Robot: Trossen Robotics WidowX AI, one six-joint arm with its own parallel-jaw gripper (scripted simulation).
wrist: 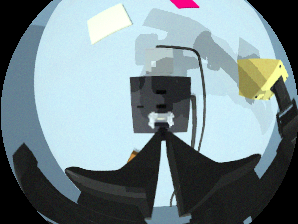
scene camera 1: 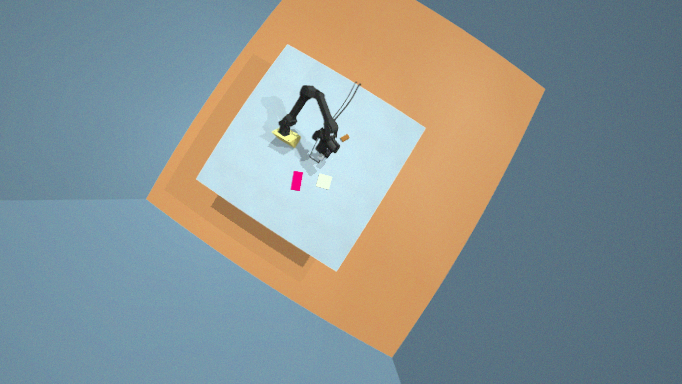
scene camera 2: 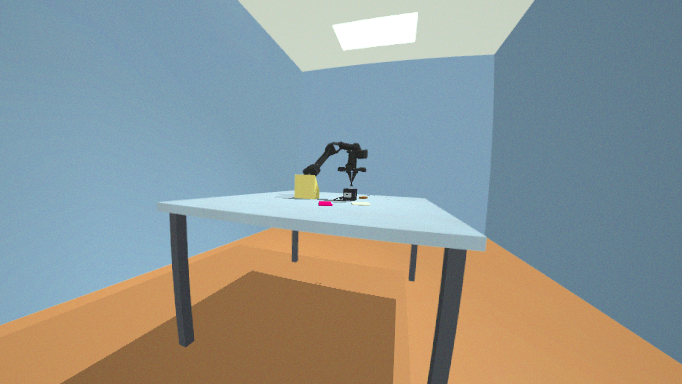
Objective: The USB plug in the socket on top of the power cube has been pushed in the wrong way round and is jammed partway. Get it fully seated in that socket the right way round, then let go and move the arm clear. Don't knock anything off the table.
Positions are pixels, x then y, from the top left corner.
Labels:
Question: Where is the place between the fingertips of my gripper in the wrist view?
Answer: At 162,135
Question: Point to a cream pad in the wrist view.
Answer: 100,26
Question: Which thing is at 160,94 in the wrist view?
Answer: A black power cube.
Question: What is my gripper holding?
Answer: A USB plug.

